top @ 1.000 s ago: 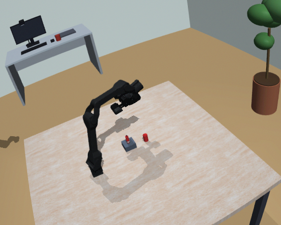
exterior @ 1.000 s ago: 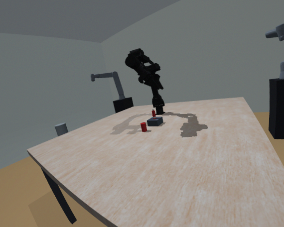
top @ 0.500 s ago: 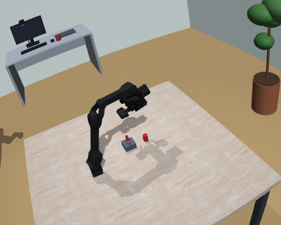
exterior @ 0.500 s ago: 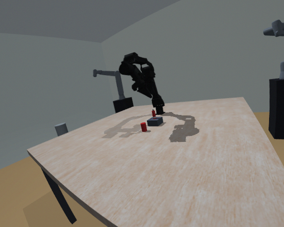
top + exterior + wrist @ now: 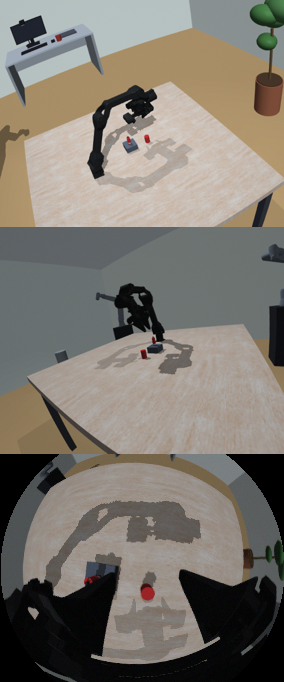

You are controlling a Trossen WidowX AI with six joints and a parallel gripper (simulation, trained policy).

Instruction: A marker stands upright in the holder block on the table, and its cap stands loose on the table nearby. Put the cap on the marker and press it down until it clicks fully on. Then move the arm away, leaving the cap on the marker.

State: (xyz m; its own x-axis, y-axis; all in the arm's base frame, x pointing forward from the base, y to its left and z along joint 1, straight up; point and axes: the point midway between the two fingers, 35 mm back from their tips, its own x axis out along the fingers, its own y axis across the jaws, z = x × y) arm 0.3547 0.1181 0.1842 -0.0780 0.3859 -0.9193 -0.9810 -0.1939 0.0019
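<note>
Now: the red cap 20 mm ahead of my gripper tip, 50 mm to the right of it and 130 mm below it. Round my gripper tip: red marker (100 mm behind, 40 mm to the right, 80 mm below); then grey-blue holder block (100 mm behind, 40 mm to the right, 130 mm below).
</note>
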